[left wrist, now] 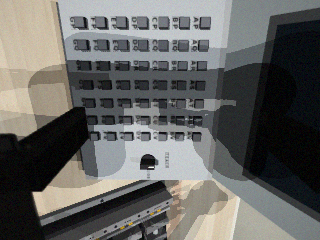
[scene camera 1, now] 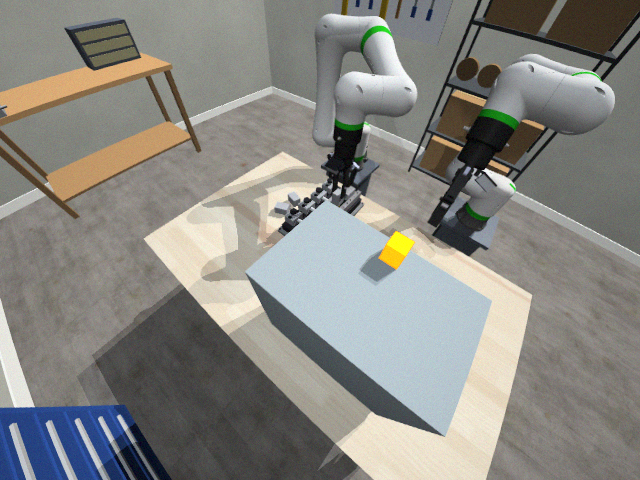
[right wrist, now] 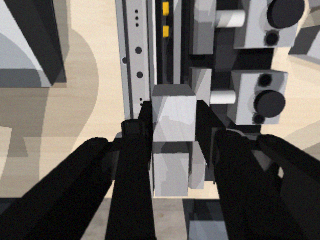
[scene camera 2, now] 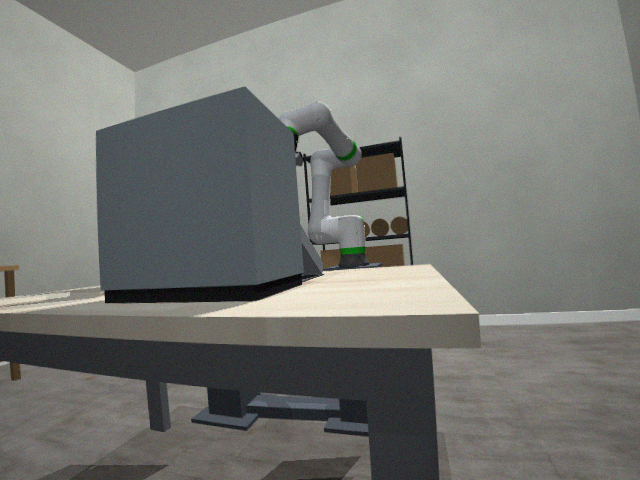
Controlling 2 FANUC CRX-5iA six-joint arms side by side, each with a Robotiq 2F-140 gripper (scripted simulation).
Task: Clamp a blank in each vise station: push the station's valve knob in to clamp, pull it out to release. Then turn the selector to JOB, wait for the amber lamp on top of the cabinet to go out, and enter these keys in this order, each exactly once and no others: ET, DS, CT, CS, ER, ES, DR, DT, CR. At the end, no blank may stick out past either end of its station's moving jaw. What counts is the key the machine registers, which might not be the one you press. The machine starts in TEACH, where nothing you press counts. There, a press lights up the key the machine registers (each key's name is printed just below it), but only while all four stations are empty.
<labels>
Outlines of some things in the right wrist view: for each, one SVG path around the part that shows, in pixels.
My right gripper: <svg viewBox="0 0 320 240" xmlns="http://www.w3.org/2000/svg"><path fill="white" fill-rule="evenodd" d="M152 101L143 101L138 119L128 119L121 122L121 132L116 134L113 141L108 142L108 139L103 137L93 137L84 141L0 215L0 240L81 240L111 187L113 180L115 181L104 240L157 240L149 178L153 141ZM197 100L195 135L208 169L214 170L213 185L216 182L228 240L320 240L320 161L286 140L272 134L258 135L257 140L249 140L241 131L226 128L204 100Z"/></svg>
A grey blank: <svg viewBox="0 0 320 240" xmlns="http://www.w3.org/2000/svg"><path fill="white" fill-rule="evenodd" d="M154 142L155 197L188 196L189 151L186 141Z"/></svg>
A grey blank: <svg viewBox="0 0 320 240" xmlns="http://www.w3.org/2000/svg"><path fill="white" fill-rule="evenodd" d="M155 84L152 93L153 142L195 141L197 95L188 84Z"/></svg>
</labels>
